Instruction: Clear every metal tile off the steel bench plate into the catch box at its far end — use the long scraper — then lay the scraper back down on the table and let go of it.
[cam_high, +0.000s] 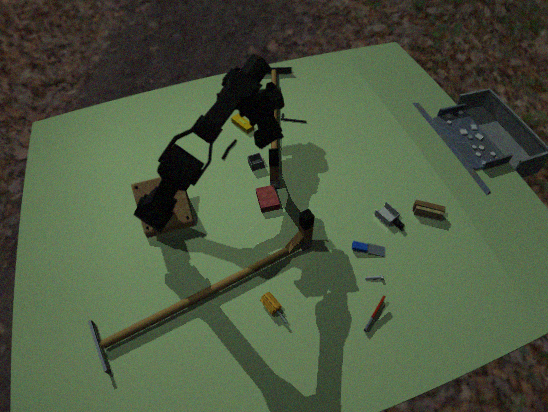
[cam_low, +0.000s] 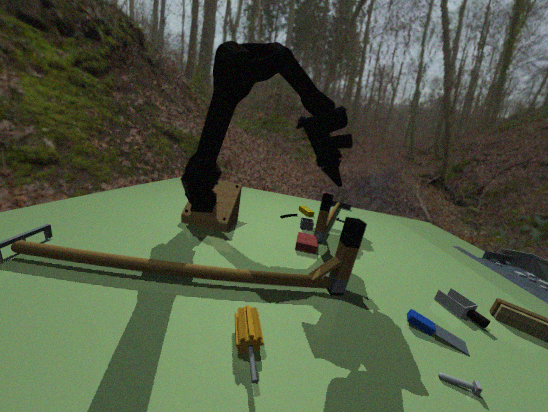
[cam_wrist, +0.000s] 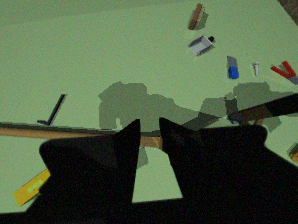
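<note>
Now: gripper tip 7 cm short of the long wooden scraper, 23 cm to the right of it and 11 cm above it. From my gripper tip the other things lie so: yellow block 2 cm behind, 27 cm to the left, 16 cm below; then red block 8 cm behind, 7 cm to the right, 16 cm below; then small grey box 6 cm behind, 7 cm to the left, 16 cm below.
</note>
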